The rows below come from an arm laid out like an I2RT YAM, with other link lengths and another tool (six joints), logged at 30 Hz.
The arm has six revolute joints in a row. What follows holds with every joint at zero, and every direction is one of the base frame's.
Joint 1 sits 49.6 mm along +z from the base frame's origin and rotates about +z.
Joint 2 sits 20.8 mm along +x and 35.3 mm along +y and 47.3 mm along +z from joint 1 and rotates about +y.
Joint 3 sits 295.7 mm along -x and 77.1 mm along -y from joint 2 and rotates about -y.
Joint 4 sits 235.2 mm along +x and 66.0 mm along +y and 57.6 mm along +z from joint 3 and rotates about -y.
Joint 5 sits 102.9 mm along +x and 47.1 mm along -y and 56.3 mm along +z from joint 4 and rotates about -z.
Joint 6 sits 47.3 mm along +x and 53.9 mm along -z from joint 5 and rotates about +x.
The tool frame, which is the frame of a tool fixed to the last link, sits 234.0 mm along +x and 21.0 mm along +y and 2.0 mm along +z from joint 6; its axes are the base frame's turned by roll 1.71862, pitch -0.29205 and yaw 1.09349 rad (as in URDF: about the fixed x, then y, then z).
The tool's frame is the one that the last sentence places.
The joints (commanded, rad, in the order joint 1, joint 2, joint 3, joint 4, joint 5, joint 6), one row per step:
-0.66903 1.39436 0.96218 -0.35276 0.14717 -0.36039
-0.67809 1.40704 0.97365 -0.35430 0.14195 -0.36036
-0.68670 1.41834 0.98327 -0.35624 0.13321 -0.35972
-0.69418 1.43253 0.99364 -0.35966 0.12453 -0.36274
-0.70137 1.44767 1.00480 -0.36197 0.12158 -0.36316
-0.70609 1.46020 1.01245 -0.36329 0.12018 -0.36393
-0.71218 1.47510 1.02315 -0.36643 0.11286 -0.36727
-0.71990 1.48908 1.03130 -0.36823 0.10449 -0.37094
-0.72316 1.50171 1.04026 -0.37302 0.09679 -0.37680
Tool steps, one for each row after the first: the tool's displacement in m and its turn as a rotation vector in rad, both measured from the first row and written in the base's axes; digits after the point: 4 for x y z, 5 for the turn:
0.0002 -0.0038 -0.0005 0.00462 -0.00017 -0.00539
0.0007 -0.0064 -0.0014 0.01201 -0.00161 -0.00830
0.0013 -0.0084 -0.0038 0.02002 0.00170 -0.00759
0.0013 -0.0119 -0.0059 0.02548 0.00535 -0.01246
0.0012 -0.0143 -0.0082 0.02990 0.00982 -0.01570
0.0021 -0.0163 -0.0108 0.03721 0.01378 -0.01438
0.0022 -0.0183 -0.0139 0.04520 0.01751 -0.01374
0.0033 -0.0185 -0.0168 0.05240 0.02334 -0.00757

